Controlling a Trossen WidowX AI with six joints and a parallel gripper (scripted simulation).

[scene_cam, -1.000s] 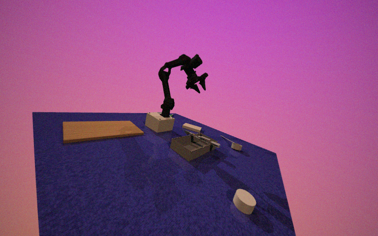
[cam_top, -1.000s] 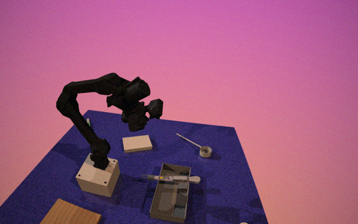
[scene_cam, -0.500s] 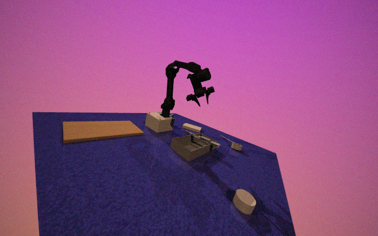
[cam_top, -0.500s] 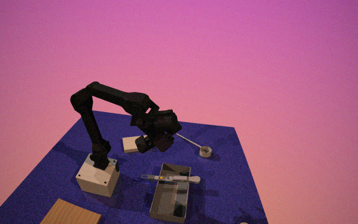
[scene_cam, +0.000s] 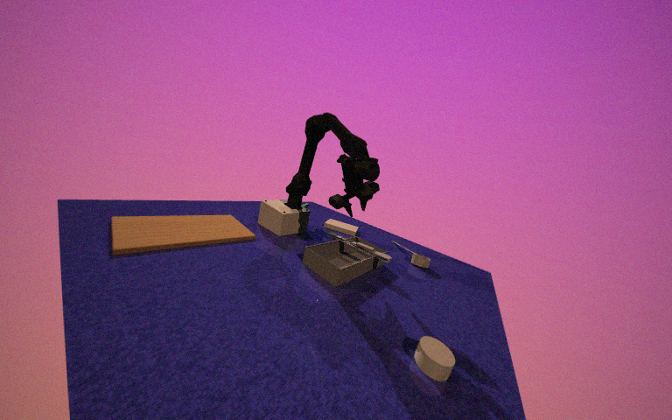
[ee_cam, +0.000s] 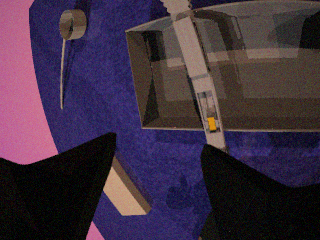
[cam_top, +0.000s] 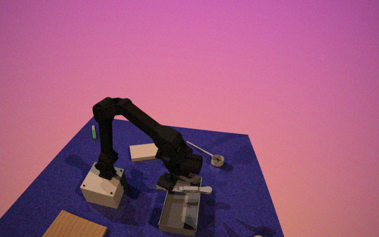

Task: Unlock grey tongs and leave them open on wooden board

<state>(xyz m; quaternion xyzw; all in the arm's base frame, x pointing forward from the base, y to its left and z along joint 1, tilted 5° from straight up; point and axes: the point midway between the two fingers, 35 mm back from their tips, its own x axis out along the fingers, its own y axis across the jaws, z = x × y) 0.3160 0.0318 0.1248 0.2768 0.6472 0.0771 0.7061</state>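
The yellow lock is 110 mm below my gripper tip, 30 mm behind it and 10 mm to the right of it. Also, from my gripper tip: wooden board (430 mm to the right, 370 mm behind, 170 mm below); then roasting tin (150 mm below, 50 mm to the right, 40 mm ahead); then beige block (260 mm to the left, 250 mm behind, 170 mm below).
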